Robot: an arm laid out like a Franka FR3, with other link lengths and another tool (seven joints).
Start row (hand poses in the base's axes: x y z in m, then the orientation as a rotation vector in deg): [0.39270, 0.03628, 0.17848, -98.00, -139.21, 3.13]
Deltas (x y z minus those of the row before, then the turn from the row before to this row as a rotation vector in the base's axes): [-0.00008, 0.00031, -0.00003, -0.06, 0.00, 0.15]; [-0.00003, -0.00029, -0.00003, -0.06, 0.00, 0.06]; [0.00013, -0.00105, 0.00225, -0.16, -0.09, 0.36]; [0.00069, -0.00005, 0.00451, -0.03, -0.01, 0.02]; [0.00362, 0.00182, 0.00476, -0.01, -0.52, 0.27]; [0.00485, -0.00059, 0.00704, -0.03, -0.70, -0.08]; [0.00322, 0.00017, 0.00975, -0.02, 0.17, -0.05]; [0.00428, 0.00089, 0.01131, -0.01, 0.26, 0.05]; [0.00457, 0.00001, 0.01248, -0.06, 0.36, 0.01]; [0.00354, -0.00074, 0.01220, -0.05, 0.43, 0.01]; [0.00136, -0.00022, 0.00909, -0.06, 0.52, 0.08]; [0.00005, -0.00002, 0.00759, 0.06, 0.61, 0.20]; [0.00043, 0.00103, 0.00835, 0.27, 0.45, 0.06]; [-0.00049, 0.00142, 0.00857, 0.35, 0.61, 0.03]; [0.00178, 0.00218, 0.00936, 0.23, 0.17, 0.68]
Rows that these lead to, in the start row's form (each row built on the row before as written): [0.39262, 0.03659, 0.17845, -97.84, -139.36, 3.22]; [0.39259, 0.03630, 0.17842, -97.79, -139.43, 3.30]; [0.39272, 0.03525, 0.18067, -97.46, -139.87, 3.47]; [0.39341, 0.03520, 0.18518, -97.45, -139.91, 3.50]; [0.39703, 0.03702, 0.18994, -97.36, -140.52, 3.11]; [0.40188, 0.03643, 0.19698, -97.78, -140.96, 2.55]; [0.40510, 0.03660, 0.20673, -97.77, -140.80, 2.71]; [0.40938, 0.03749, 0.21804, -97.60, -140.66, 2.95]; [0.41395, 0.03750, 0.23052, -97.45, -140.44, 3.33]; [0.41749, 0.03676, 0.24272, -97.27, -140.16, 3.75]; [0.41885, 0.03654, 0.25181, -96.97, -139.88, 4.27]; [0.41890, 0.03652, 0.25940, -96.43, -139.59, 4.73]; [0.41933, 0.03755, 0.26775, -96.05, -139.22, 4.78]; [0.41884, 0.03897, 0.27632, -95.60, -138.68, 4.85]; [0.42062, 0.04115, 0.28568, -94.61, -139.05, 4.81]
